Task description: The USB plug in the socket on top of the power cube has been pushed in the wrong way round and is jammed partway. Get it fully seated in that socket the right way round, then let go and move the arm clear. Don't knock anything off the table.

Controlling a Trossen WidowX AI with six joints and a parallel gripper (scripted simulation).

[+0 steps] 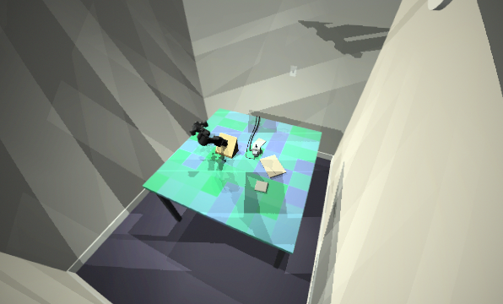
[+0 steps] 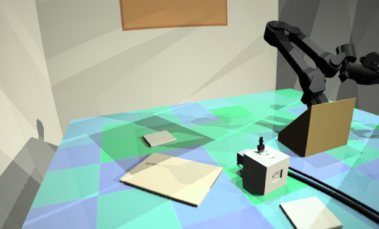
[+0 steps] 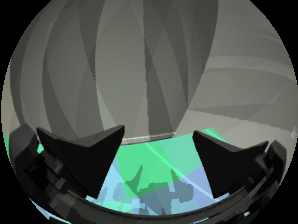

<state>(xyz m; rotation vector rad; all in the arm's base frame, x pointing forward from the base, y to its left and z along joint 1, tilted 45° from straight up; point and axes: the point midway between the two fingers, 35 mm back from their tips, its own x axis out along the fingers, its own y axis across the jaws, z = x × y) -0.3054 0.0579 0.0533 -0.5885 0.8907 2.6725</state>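
The small dark USB plug lies 630 mm ahead of my gripper tip, 80 mm to the left of it and 90 mm below it. The rest, counted from my gripper tip: USB socket (630 mm ahead, 80 mm to the left, 110 mm below); large cream board (830 mm ahead, 180 mm below).
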